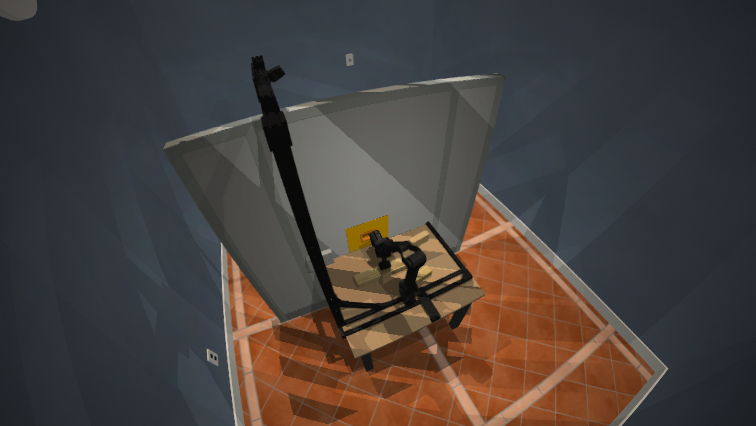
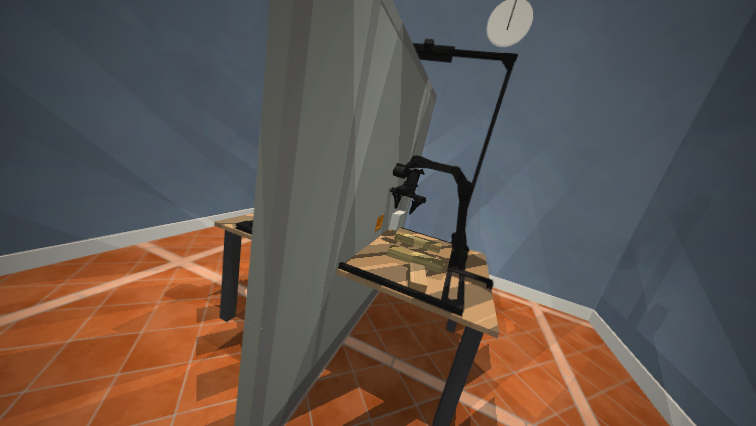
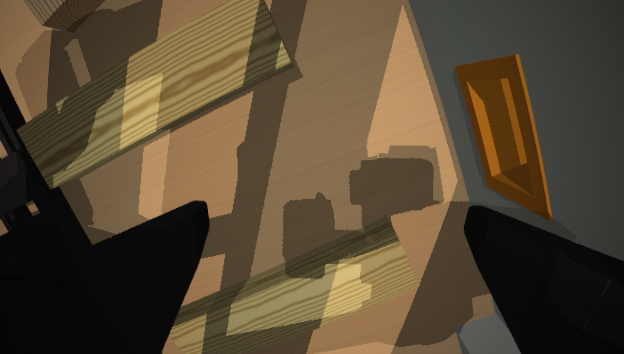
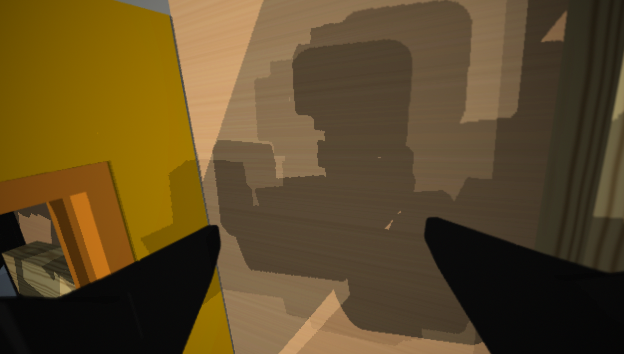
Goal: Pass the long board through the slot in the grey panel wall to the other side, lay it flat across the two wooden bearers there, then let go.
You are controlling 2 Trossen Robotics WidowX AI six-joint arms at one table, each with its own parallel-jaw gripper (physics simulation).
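Frame: origin at the left arm's base, x right, y ahead, z up, level; millimetres.
Seen in the pictures: left gripper, fingertip midpoint: (image 2: 402,211) (image 3: 339,216); right gripper, fingertip midpoint: (image 4: 324,231); left arm's base, link origin: (image 2: 457,265) (image 3: 45,244); right arm's base, link origin: (image 1: 409,300).
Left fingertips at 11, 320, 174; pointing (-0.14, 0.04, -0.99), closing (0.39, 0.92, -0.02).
Pixels of each thing's top centre, then the offset from my left fingertips to it, as dx, dy, dz. "spot": a spot on its surface instead.
- long board, top centre: (image 1: 382,269) +39, +378, -153
- slot's orange frame, surface spot: (image 4: 60,182) spot: -18, +165, -118
- wooden block, top centre: (image 2: 417,273) -274, -174, -155
- white block, surface spot: (image 3: 490,335) spot: +259, +92, -165
The long board (image 1: 370,276) (image 4: 580,150) appears to be the pale piece lying on the table, roughly parallel to the grey panel wall (image 1: 370,158) (image 2: 317,132); the arm hides part of it. The slot's orange frame (image 1: 366,237) (image 2: 379,222) (image 3: 480,72) (image 4: 60,182) is in the wall. My right gripper (image 1: 372,233) (image 4: 324,231) is open and empty beside the slot, between wall and board. Two wooden bearers, one (image 2: 417,257) (image 3: 185,75) and another (image 2: 415,241) (image 3: 300,295), lie apart on the other table. My left gripper (image 2: 404,210) (image 3: 339,216) is open and empty above that table, near the wall.
A yellow plate (image 1: 351,232) (image 4: 90,90) surrounds the slot on the right arm's side. Other wood pieces (image 1: 423,273) (image 1: 420,238) lie there. A wooden block (image 2: 417,277) (image 3: 65,12) and a white block (image 2: 397,219) (image 3: 490,335) show on the left arm's side. Black rails (image 2: 396,285) edge the table.
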